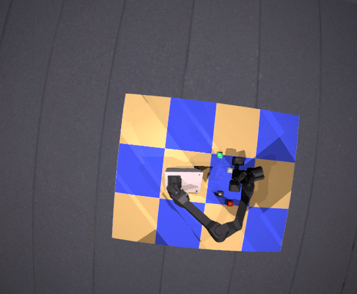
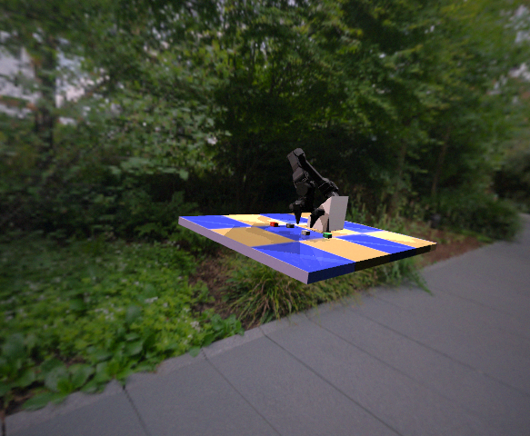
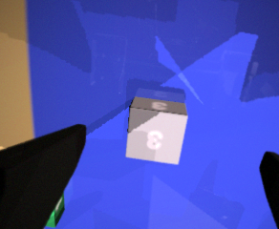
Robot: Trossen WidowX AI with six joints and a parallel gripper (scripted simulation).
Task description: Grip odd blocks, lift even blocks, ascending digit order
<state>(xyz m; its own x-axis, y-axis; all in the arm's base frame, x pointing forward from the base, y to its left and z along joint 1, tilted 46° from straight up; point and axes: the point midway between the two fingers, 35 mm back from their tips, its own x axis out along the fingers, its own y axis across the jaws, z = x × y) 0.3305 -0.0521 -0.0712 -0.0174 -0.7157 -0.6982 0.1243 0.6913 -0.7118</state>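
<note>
Now: gripper tip 1 cm past the grey block, 1 cm to the right of it and 3 cm above it. Round my gripper tip: black block (6 cm behind, 13 cm to the right, 3 cm below); red block (19 cm to the right, 3 cm below); green block (7 cm behind, 10 cm to the left, 3 cm below).
</note>
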